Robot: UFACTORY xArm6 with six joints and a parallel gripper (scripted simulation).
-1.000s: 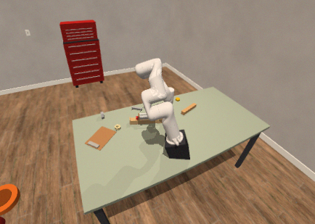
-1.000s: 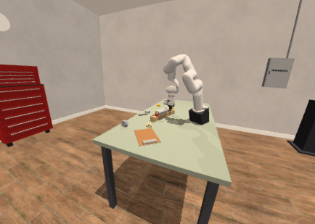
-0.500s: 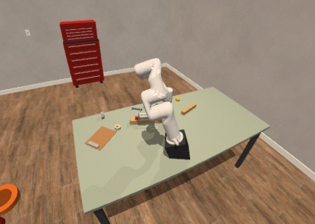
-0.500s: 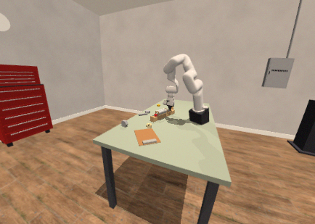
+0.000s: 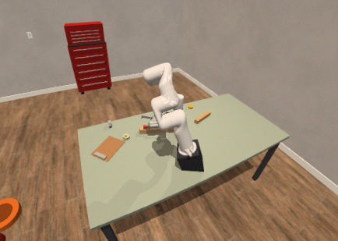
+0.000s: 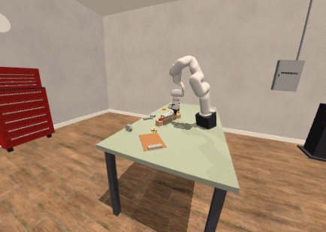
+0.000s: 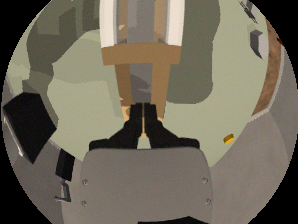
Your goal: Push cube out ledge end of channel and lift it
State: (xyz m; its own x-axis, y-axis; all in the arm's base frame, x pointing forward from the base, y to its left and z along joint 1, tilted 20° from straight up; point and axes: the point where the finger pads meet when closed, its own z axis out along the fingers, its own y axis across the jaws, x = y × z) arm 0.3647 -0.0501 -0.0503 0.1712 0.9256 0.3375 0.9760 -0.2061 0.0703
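The red cube is 5 cm ahead of my hand, 27 cm to the left of it and 1 cm below it. Round my hand: grey tool 25 cm ahead, 21 cm to the left, 6 cm below; then thin grey rod 3 cm ahead, 19 cm to the left, 1 cm below; then wooden channel 3 cm ahead, 15 cm to the left, 1 cm below.
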